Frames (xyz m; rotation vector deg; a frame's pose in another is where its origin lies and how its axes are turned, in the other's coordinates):
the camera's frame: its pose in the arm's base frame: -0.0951 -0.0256 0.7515 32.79 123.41 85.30
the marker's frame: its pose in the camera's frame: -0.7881 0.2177 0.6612 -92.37 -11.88 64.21
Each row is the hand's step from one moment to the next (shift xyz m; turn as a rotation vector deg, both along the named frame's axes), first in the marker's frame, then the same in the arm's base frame.
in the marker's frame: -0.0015 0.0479 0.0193 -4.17 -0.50 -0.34
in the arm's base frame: 0.0052 -0.0503 0.0106 2.79 0.11 -3.15
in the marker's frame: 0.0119 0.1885 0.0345 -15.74 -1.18 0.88
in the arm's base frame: -0.0205 -0.1893 0.0248 11.90 -0.65 -10.39
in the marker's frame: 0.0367 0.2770 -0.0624 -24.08 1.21 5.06
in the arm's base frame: -0.1211 -0.2577 -0.0303 20.17 -4.55 -13.39
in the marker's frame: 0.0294 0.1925 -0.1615 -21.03 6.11 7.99
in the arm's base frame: -0.1678 -0.1594 -0.1022 19.11 -9.52 -9.37
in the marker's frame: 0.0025 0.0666 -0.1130 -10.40 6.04 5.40
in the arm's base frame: -0.0918 -0.0466 -0.0813 9.87 -7.90 -3.73
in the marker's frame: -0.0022 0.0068 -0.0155 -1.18 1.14 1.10
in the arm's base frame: -0.0104 -0.0044 -0.0128 1.37 -1.42 -0.10
